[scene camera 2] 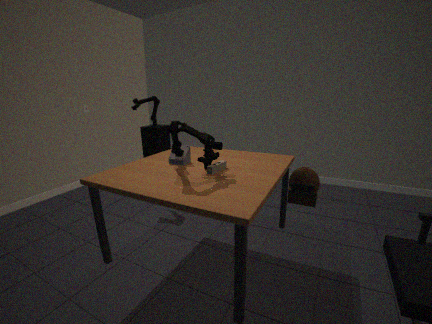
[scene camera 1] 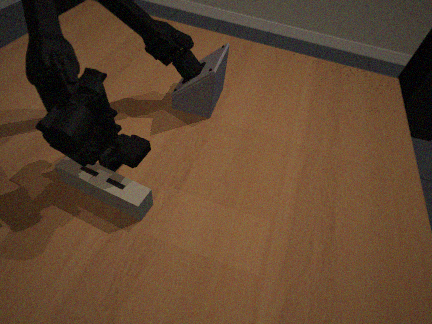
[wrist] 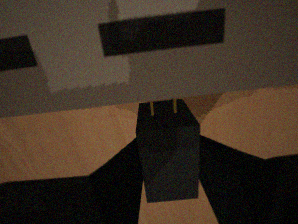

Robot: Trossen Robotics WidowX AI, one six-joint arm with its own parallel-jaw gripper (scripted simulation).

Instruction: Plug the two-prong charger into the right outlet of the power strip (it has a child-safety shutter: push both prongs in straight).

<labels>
My gripper holds a dark two-prong charger.
</labels>
